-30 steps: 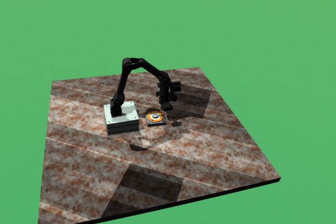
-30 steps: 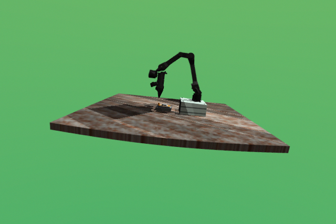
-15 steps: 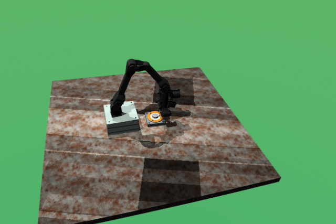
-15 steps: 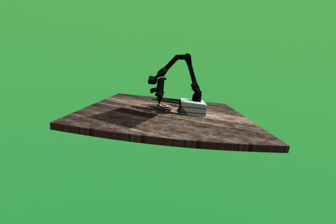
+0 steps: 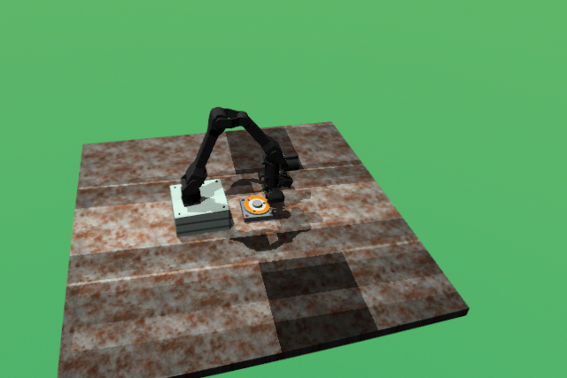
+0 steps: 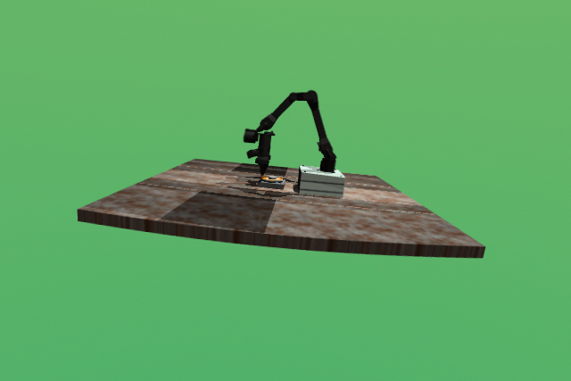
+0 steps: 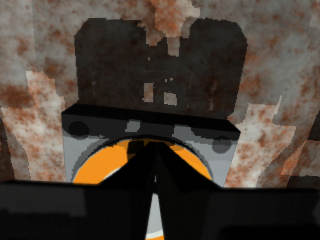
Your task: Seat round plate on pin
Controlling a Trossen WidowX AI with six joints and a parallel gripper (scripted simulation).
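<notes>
The plate lies 30 mm behind my gripper tip, 10 mm to the left of it and 10 mm below it.
</notes>
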